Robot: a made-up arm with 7 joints. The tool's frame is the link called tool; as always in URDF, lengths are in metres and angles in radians. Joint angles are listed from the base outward.
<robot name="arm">
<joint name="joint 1" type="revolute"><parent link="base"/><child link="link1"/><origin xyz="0.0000 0.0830 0.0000" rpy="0.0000 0.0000 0.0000"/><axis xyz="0 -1 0"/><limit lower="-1.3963" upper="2.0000"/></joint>
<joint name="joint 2" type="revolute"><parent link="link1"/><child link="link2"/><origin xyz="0.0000 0.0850 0.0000" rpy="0.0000 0.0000 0.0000"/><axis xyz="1 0 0"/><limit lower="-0.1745" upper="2.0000"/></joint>
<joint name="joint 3" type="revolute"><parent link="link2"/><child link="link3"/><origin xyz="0.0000 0.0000 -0.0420" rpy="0.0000 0.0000 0.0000"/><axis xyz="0 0 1"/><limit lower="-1.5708" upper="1.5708"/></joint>
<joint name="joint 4" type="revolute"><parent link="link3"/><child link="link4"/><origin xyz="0.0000 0.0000 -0.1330" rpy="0.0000 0.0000 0.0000"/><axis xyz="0 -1 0"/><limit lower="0.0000" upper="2.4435"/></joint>
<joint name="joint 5" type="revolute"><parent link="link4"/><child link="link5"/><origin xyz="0.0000 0.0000 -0.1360" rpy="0.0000 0.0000 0.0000"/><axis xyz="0 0 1"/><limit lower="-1.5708" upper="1.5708"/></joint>
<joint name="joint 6" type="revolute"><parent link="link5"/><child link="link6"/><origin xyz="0.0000 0.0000 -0.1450" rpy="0.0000 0.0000 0.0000"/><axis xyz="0 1 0"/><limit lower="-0.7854" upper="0.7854"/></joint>
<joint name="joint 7" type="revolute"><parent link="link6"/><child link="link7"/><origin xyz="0.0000 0.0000 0.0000" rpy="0.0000 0.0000 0.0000"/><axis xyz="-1 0 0"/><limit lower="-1.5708" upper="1.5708"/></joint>
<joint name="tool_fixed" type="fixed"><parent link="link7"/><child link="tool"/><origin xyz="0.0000 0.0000 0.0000" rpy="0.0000 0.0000 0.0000"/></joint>
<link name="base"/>
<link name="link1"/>
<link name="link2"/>
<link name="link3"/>
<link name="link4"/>
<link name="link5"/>
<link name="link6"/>
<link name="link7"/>
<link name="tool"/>
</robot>
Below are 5 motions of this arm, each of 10 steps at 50 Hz.
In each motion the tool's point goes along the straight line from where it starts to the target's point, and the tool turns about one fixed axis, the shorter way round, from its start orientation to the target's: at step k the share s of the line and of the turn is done. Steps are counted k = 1, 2, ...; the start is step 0. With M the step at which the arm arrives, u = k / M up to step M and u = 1 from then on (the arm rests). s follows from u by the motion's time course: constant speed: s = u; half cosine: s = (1 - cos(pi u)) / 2; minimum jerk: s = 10 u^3 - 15 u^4 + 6 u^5.
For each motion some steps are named. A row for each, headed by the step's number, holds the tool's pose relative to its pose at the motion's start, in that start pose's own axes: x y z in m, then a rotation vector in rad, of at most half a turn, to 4 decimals.
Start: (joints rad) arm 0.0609 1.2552 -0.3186 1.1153 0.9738 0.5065 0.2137
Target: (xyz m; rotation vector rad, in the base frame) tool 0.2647 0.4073 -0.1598 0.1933 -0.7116 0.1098
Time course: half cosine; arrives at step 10
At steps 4, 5, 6, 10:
4: 0.0034 -0.0076 -0.0034 0.0002 -0.0255 0.0414
5: 0.0049 -0.0110 -0.0050 0.0003 -0.0370 0.0599
6: 0.0064 -0.0144 -0.0065 0.0004 -0.0484 0.0784
10: 0.0098 -0.0221 -0.0100 0.0007 -0.0739 0.1198

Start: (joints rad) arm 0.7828 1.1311 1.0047 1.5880 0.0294 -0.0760 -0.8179
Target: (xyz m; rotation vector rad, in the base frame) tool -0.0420 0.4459 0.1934 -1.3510 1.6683 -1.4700
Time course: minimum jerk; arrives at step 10
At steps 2, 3, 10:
2: -0.0005 0.0021 -0.0024 0.0115 0.0028 0.0006
3: -0.0015 0.0058 -0.0068 0.0325 0.0079 0.0017
10: -0.0090 0.0355 -0.0416 0.1993 0.0485 0.0104

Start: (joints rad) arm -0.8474 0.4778 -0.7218 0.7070 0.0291 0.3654 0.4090
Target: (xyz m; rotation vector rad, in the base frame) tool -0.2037 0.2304 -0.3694 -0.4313 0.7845 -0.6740
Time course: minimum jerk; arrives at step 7
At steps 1, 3, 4, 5, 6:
1: 0.0002 -0.0001 0.0001 -0.0007 -0.0009 -0.0003
3: 0.0037 -0.0013 0.0011 -0.0104 -0.0136 -0.0043
4: 0.0064 -0.0022 0.0019 -0.0179 -0.0234 -0.0074
5: 0.0086 -0.0029 0.0025 -0.0242 -0.0316 -0.0101
6: 0.0098 -0.0033 0.0029 -0.0276 -0.0361 -0.0115

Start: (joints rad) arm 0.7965 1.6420 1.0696 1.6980 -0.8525 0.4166 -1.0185
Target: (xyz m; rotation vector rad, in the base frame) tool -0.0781 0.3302 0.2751 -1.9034 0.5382 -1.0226
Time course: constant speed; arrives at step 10
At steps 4, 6, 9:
4: -0.0078 -0.0075 0.0127 -0.0629 0.0184 0.0225
6: -0.0117 -0.0113 0.0191 -0.0944 0.0275 0.0338
9: -0.0175 -0.0169 0.0287 -0.1416 0.0413 0.0507

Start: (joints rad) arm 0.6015 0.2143 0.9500 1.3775 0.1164 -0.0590 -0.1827
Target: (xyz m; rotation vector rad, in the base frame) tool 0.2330 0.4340 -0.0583 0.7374 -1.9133 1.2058
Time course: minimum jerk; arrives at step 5
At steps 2, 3, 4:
2: -0.0012 0.0001 0.0008 0.0064 -0.0088 -0.0127
3: -0.0026 0.0003 0.0016 0.0138 -0.0188 -0.0272
4: -0.0036 0.0004 0.0023 0.0190 -0.0260 -0.0376

